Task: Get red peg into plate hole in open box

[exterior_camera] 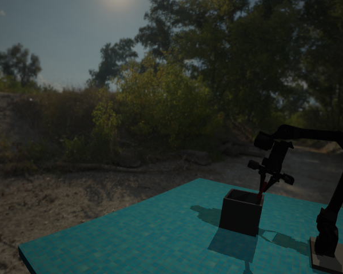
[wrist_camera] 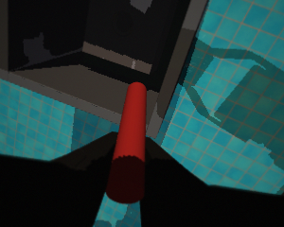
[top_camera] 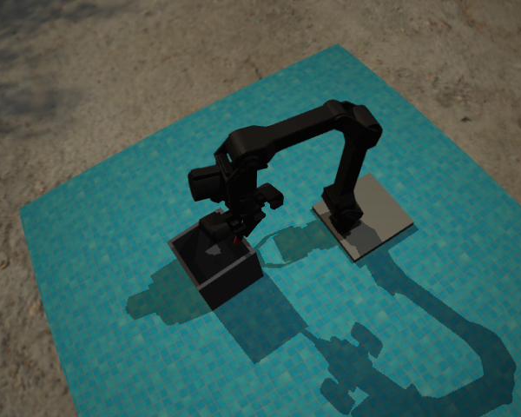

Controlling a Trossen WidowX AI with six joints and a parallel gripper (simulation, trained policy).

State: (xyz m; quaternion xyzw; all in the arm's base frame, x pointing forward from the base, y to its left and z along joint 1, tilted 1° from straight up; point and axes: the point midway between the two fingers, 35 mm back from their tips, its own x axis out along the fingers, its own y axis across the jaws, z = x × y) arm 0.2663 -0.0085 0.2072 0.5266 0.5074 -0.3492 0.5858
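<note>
Right now the plate is 15 cm below my gripper tip, 7 cm ahead of it and 5 cm to the right of it. Round my gripper tip: red peg 1 cm to the right.
</note>
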